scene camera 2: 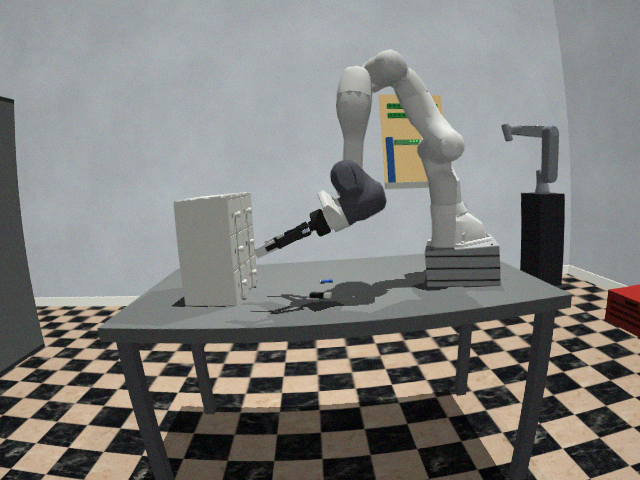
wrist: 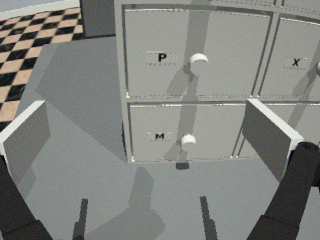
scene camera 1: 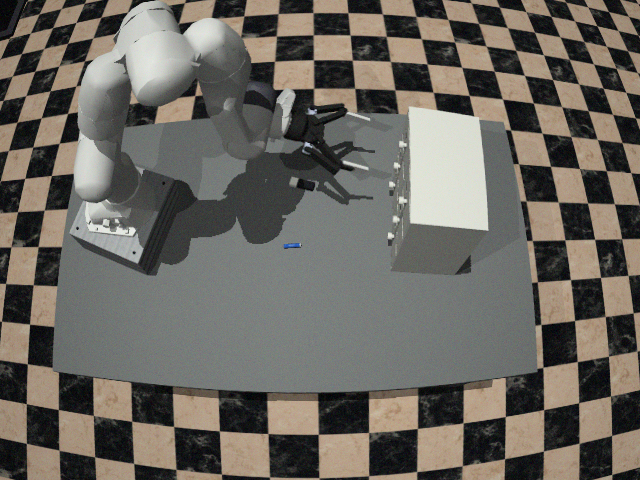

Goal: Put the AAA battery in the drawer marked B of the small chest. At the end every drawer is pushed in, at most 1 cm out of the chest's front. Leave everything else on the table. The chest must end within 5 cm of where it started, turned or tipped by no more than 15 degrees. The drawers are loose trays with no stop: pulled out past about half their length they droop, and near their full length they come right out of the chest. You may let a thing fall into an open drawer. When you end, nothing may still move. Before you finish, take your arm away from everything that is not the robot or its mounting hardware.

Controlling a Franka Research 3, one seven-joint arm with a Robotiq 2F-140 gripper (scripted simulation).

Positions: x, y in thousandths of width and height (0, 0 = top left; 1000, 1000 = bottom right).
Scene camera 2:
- gripper: 409, 520
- white chest: 318, 489
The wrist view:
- gripper: 458, 490
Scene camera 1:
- gripper: 574, 303
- white chest: 701, 422
